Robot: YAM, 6 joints.
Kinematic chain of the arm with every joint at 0, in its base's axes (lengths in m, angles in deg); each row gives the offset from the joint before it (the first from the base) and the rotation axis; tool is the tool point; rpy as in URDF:
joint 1: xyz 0 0 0.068 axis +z
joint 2: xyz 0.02 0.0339 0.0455 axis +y
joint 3: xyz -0.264 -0.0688 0 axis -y
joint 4: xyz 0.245 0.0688 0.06 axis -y
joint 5: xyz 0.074 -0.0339 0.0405 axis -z
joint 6: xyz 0.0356 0 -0.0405 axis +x
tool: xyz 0 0 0 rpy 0 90 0
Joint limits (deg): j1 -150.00..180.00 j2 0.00..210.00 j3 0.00..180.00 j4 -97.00..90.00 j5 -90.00..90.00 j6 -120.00..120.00
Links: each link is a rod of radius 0.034 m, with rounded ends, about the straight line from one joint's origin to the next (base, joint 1, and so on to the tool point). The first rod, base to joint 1, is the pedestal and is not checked.
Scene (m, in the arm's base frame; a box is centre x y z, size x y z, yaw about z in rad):
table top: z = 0
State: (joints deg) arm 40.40 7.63 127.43 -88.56 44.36 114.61
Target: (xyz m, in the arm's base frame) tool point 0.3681 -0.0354 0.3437
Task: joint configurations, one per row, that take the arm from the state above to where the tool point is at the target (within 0.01 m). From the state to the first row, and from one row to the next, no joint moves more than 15 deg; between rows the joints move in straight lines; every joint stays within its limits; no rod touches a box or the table.
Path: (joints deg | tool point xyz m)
1: 34.38 21.46 124.35 -85.61 44.16 114.61 | -0.1872 -0.1581 0.4651
2: 28.36 35.28 121.27 -82.67 43.96 114.61 | -0.1104 -0.0877 0.5203
3: 22.34 49.11 118.19 -79.72 43.76 114.61 | -0.0123 -0.0317 0.5449
4: 16.33 62.93 115.11 -76.78 43.56 114.61 | 0.0966 0.0027 0.5374
5: 10.31 76.76 112.03 -73.83 43.36 114.61 | 0.2041 0.0123 0.4987
6: 4.29 90.58 108.95 -70.89 43.16 114.61 | 0.2981 -0.0021 0.4323
7: -1.73 104.41 105.87 -67.94 42.96 114.61 | 0.3681 -0.0354 0.3437

